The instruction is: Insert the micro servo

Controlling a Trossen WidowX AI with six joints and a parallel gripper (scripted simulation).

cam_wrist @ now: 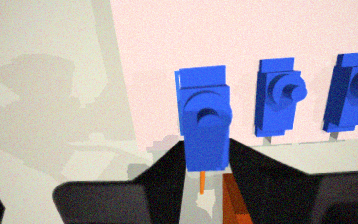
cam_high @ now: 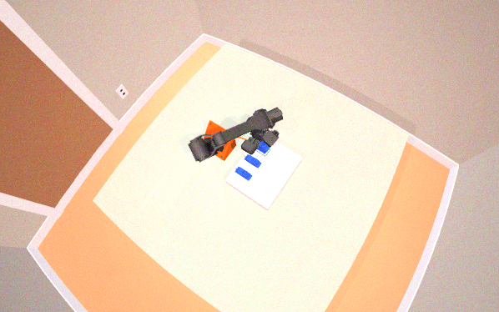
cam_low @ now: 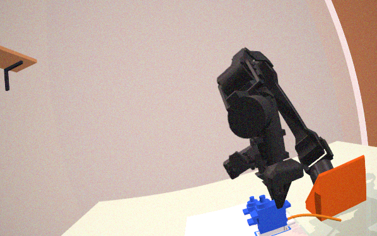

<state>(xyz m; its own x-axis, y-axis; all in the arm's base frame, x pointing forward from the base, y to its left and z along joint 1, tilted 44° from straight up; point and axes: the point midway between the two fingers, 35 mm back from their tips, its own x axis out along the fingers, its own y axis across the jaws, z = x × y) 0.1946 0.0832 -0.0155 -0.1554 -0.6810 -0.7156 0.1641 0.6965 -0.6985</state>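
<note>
Right now the white deck is 11 cm ahead of my gripper tip, 9 cm to the right of it and 8 cm below it.
</note>
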